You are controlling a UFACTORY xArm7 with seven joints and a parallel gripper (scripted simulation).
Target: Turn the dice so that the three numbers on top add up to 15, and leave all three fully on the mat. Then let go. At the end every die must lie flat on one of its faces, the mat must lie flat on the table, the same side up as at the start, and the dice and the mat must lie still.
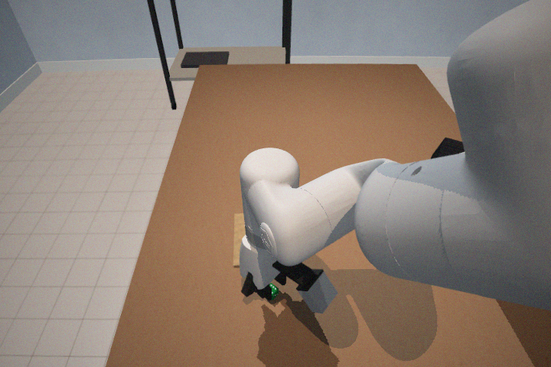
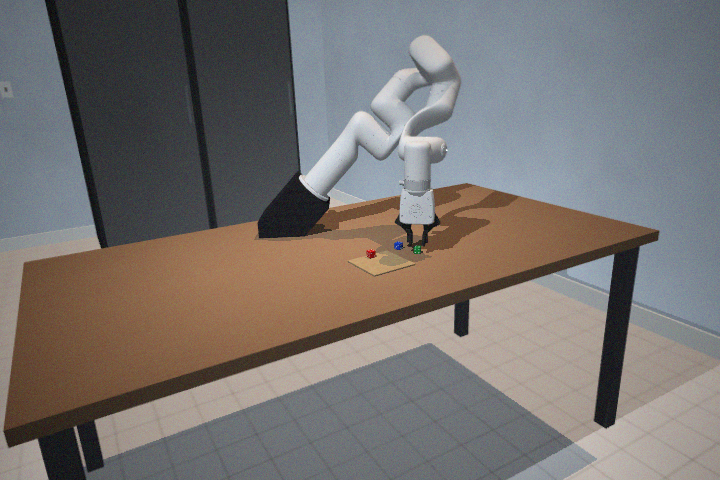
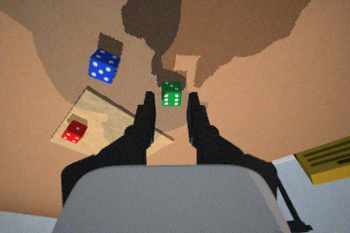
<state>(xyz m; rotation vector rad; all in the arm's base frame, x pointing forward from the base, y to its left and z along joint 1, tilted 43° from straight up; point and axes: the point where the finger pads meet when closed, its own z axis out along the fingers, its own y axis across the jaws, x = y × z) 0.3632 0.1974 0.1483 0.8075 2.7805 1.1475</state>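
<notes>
The green die is 40 mm below my hand. From my hand the other things lie so: blue die: 60 mm behind, 40 mm to the right, 40 mm below; then tan mat: 40 mm ahead, 130 mm to the right, 40 mm below; then red die: 10 mm behind, 140 mm to the right, 30 mm below.
</notes>
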